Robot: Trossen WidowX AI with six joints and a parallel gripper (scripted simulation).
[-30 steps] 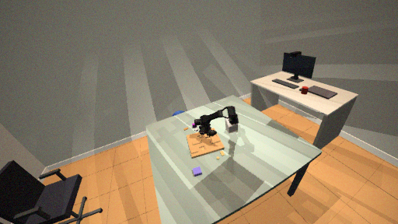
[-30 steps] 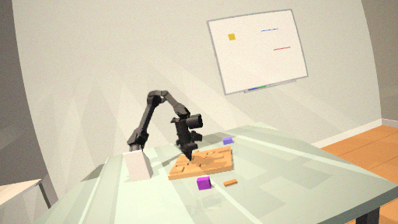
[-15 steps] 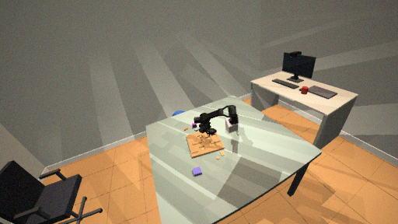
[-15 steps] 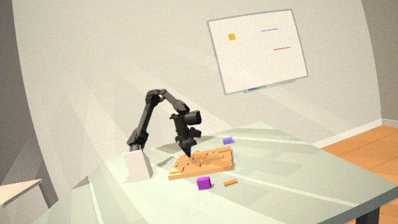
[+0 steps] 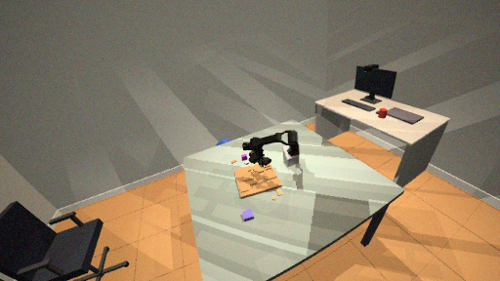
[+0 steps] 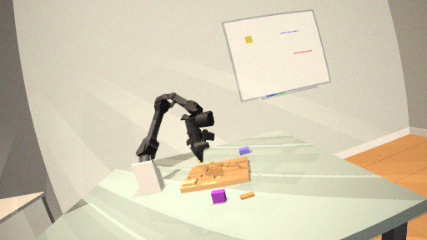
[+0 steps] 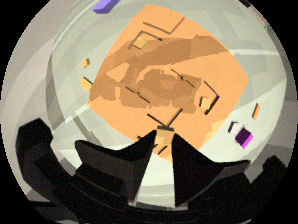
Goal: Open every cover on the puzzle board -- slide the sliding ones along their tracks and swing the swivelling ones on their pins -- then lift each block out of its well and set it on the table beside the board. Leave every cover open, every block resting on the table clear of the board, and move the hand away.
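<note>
My gripper tip is now 1 cm short of the small yellow piece, 22 cm to the right of it and 9 cm above it. Also, from my gripper tip: wooden puzzle board (6 cm ahead, 7 cm below); violet block (27 cm ahead, 25 cm to the left, 8 cm below).
</note>
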